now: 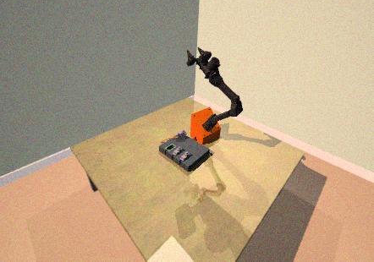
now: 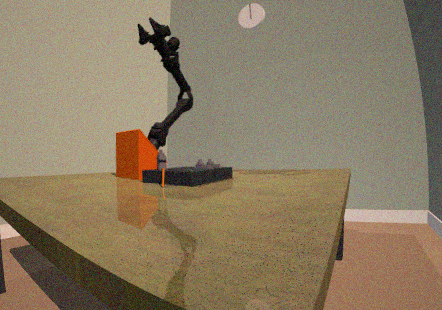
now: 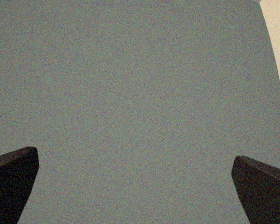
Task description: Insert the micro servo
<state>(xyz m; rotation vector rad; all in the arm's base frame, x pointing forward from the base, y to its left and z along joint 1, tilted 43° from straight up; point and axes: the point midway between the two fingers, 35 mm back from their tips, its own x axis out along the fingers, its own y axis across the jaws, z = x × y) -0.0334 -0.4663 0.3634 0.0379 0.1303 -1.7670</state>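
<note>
Right now my gripper tip is 70 cm above the dark grey deck, 15 cm short of it and 11 cm to the right of it.
</note>
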